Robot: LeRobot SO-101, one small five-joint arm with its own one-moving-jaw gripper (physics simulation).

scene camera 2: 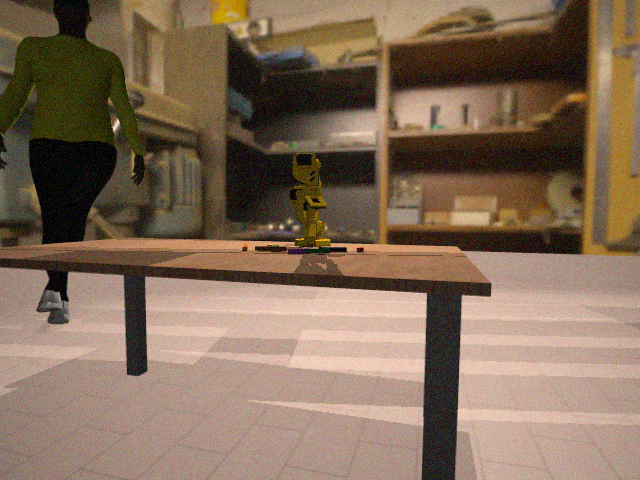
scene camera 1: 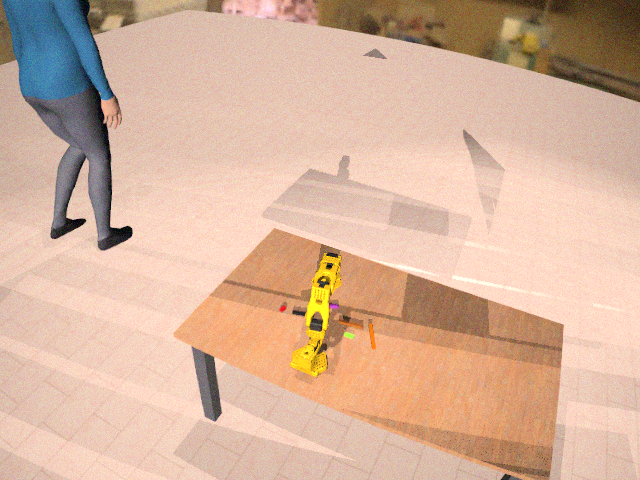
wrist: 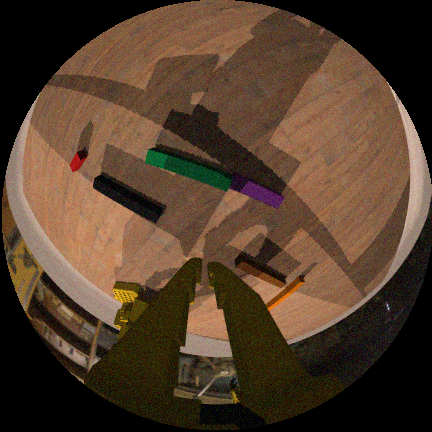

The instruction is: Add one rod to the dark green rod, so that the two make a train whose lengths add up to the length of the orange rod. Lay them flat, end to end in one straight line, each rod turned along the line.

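Seen in the pictures: hand, its tool point: [scene camera 2: 306, 226] [wrist: 201, 267]; arm's base, origin of its link: [scene camera 2: 310, 245] [scene camera 1: 312, 358] [wrist: 146, 296].
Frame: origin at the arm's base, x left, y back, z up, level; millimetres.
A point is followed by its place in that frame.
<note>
The dark green rod [wrist: 192, 171] @(x 76, y -208, z 10 mm) [scene camera 2: 324, 250] @(x 97, y -204, z 7 mm) lies flat on the table; in scene camera 1 the arm hides it. The purple rod [wrist: 262, 194] @(x 33, y -232, z 10 mm) [scene camera 1: 334, 306] @(x 27, y -229, z 8 mm) [scene camera 2: 296, 251] @(x 37, y -235, z 5 mm) lies flat at its right end in the wrist view. Their ends appear to touch, and the two look lined up in one straight line. The orange rod [wrist: 287, 292] @(x -117, y -183, z 10 mm) [scene camera 1: 372, 334] @(x -130, y -167, z 10 mm) [scene camera 2: 245, 248] @(x -108, y -210, z 6 mm) lies apart, at an angle to them. My gripper [wrist: 205, 262] @(x 50, y -197, z 63 mm) is shut and empty, with its tips together above the table. In the wrist view both rods show beyond the tips.
A black rod [wrist: 128, 198] @(x 99, y -156, z 10 mm) [scene camera 1: 298, 312] @(x 118, y -144, z 10 mm) and a red rod [wrist: 78, 161] @(x 166, y -143, z 9 mm) [scene camera 1: 282, 308] @(x 172, y -135, z 10 mm) [scene camera 2: 360, 249] @(x 174, y -148, z 7 mm) lie left of the pair in the wrist view. A brown rod [wrist: 261, 271] @(x -40, y -184, z 9 mm) [scene camera 1: 351, 322] @(x -52, y -184, z 11 mm) lies near the orange one. A lime rod [scene camera 1: 349, 335] @(x -67, y -131, z 8 mm) lies nearer the arm's base.
</note>
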